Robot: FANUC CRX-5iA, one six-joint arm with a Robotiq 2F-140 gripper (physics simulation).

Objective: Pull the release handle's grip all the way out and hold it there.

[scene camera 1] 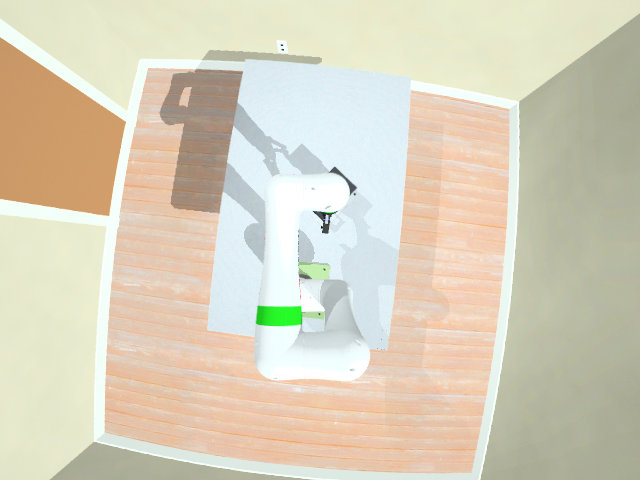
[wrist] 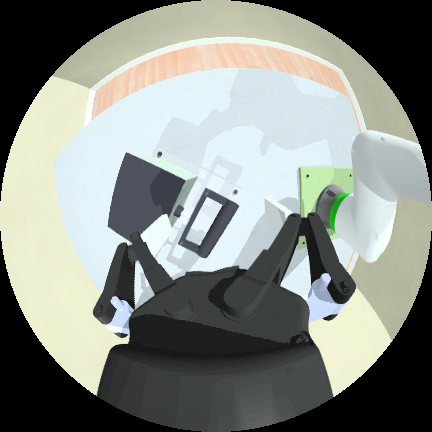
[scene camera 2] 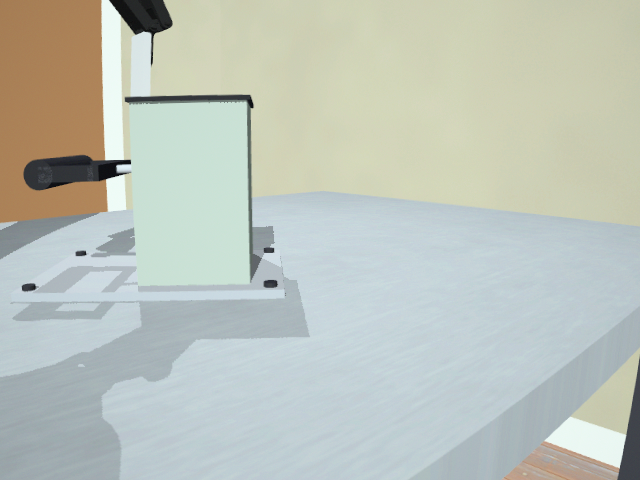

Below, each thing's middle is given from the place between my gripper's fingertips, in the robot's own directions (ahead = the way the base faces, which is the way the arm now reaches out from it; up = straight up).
The release handle grip (wrist: pixel 229 207) is 5 cm ahead of my hand, 4 cm to the left of it and 6 cm below it. From my hand the other things lie so: base plate (wrist: pixel 205 178) (8 cm ahead, 1 cm to the left, 16 cm below).
